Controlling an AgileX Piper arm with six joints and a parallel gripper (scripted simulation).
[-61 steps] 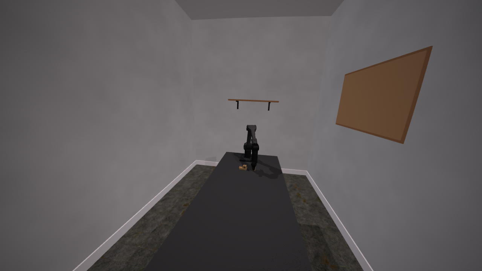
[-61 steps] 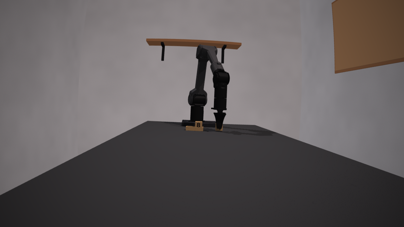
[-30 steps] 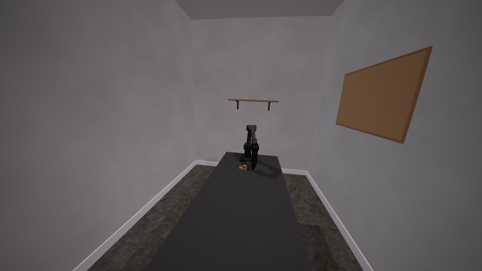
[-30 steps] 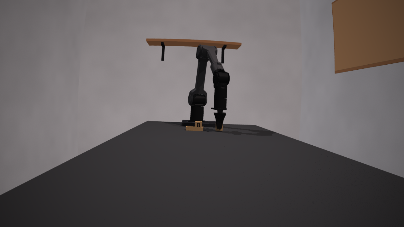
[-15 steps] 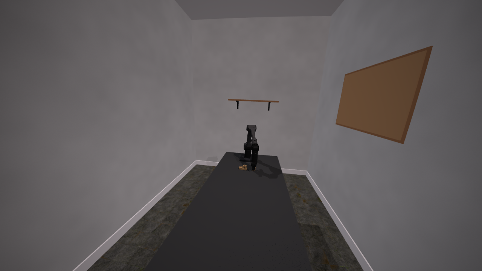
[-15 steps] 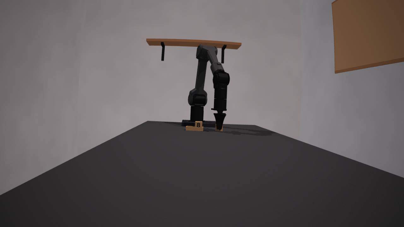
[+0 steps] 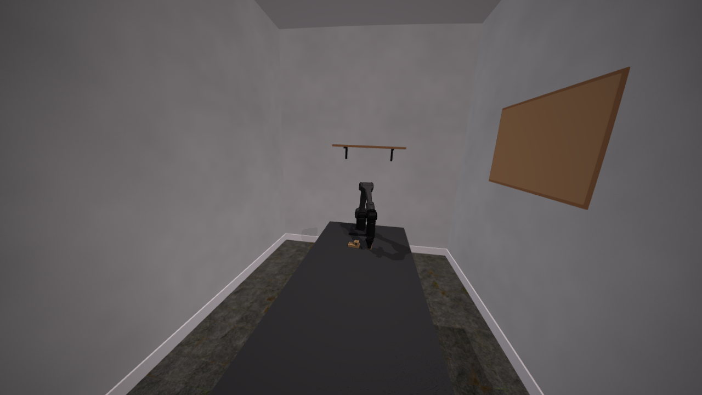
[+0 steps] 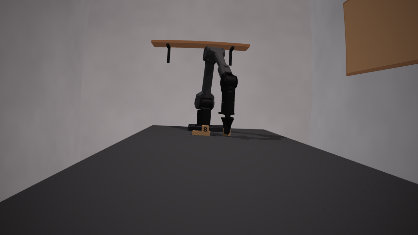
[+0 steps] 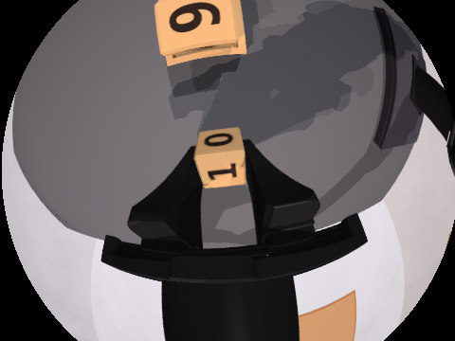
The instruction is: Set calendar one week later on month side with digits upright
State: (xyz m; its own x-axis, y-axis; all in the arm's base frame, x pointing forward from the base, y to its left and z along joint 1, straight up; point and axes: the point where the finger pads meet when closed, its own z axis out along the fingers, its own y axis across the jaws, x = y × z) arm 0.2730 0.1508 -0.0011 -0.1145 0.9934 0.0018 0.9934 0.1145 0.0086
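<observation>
The wooden cube lies right at my hand. The rest, counted from my hand: wooden tray 11 cm to the right, 1 cm below, 1 cm ahead.
</observation>
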